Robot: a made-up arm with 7 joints.
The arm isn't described. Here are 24 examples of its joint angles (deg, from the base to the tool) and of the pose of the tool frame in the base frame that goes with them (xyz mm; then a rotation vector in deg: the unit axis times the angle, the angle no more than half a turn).
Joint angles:
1: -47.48 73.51 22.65 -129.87 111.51 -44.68 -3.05
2: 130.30 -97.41 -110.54 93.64 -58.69 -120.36 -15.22
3: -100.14 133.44 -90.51 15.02 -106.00 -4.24 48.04
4: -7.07 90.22 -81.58 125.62 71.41 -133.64 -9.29
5: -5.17 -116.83 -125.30 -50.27 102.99 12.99 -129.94
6: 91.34 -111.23 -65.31 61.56 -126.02 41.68 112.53
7: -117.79 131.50 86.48 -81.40 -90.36 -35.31 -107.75
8: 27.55 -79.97 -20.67 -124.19 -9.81 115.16 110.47
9: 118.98 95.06 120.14 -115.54 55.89 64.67 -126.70
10: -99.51 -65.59 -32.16 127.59 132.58 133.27 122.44
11: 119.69 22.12 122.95 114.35 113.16 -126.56 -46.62
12: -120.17 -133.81 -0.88 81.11 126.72 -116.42 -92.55
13: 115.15 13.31 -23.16 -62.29 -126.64 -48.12 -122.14
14: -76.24 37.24 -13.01 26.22 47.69 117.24 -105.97
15: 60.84 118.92 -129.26 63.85 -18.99 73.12 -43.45
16: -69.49 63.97 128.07 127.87 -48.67 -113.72 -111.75
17: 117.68 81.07 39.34 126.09 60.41 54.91 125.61
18: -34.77 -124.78 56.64 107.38 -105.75 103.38 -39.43
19: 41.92 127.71 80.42 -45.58 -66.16 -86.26 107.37
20: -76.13 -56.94 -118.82 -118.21 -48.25 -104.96 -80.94
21: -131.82 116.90 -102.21 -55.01 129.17 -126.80 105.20
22: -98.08 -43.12 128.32 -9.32 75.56 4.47 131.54
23: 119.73 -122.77 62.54 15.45 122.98 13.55 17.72
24: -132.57 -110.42 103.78 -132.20 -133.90 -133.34 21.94
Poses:
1: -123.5 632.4 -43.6 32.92 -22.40 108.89
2: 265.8 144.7 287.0 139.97 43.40 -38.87
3: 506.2 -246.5 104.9 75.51 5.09 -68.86
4: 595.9 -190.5 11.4 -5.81 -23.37 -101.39
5: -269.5 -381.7 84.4 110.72 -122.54 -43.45
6: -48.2 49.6 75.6 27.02 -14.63 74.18
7: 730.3 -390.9 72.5 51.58 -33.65 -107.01
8: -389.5 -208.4 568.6 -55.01 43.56 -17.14
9: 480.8 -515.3 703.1 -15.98 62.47 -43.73
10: -610.7 -10.3 280.2 18.60 -23.15 7.57
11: -367.7 -792.4 957.7 -1.63 -55.65 -116.18
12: -527.8 197.5 701.6 29.65 -114.80 -116.41
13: -363.2 -653.8 806.5 79.64 -85.74 -80.22
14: -505.5 729.3 -279.7 7.92 44.68 158.14
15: 0.6 75.0 281.6 -36.55 -83.72 -109.88
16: -555.9 -70.1 -657.3 -35.80 -13.55 156.73
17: 448.8 -472.1 580.2 -52.10 62.31 42.02
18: 167.3 -584.3 119.6 -90.82 85.35 112.59
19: 957.5 42.3 597.0 -72.30 -60.53 -118.29
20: -277.2 455.3 -429.8 -69.62 -35.72 58.42
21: 323.8 -148.4 -241.8 -121.94 74.15 -87.04
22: -474.8 -277.6 33.4 -103.87 50.20 9.25
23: 11.6 410.6 -455.0 -62.58 3.25 79.84
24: -426.3 12.1 354.7 -58.91 43.70 62.80
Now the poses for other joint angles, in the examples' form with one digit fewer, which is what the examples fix.
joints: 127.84 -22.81 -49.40 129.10 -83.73 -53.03 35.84
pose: -375 -113 -22 34.9 146.9 -79.3
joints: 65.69 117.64 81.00 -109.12 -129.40 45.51 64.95
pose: 612 183 311 3.5 93.6 51.2
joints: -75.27 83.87 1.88 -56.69 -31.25 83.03 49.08
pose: 521 443 -109 -138.4 23.2 27.9
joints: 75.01 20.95 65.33 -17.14 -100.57 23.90 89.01
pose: -205 -114 943 39.6 -46.2 -14.5
